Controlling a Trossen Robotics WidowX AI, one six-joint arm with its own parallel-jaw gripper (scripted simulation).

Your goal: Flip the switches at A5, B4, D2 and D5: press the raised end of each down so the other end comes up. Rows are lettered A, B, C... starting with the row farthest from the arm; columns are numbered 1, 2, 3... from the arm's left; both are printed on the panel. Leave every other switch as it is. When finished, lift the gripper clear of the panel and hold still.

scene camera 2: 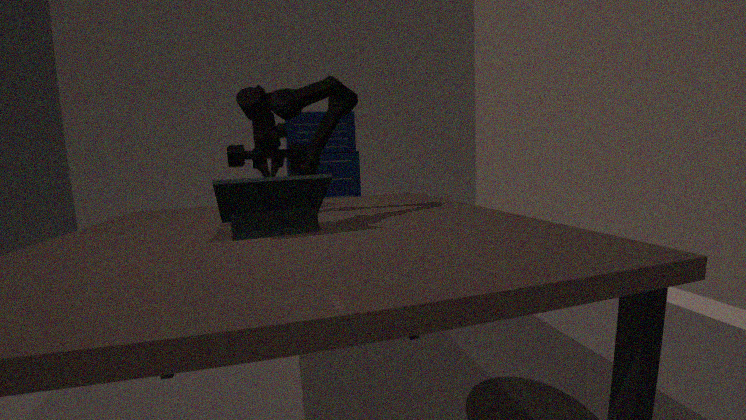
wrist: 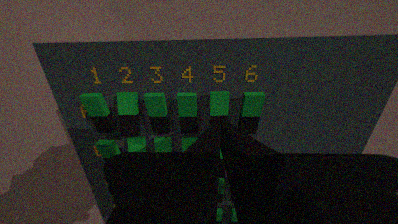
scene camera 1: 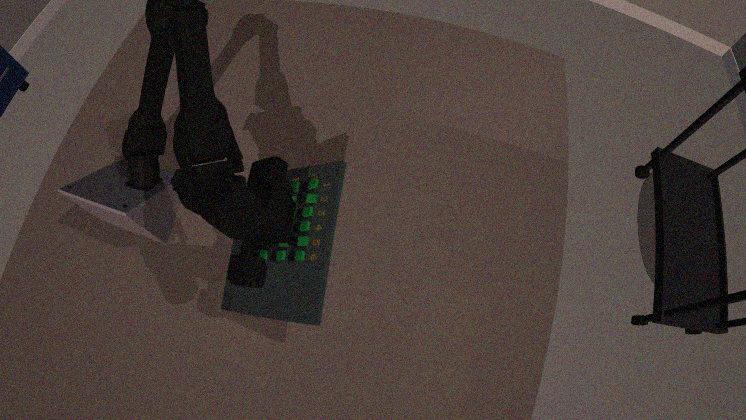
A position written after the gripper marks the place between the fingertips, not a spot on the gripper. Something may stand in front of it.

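Note:
The gripper (scene camera 1: 293, 240) is visible in this scene. Scene camera 2 shows the gripper (scene camera 2: 271, 185) as well, and so does the wrist view, where the gripper (wrist: 218, 125) appears too.

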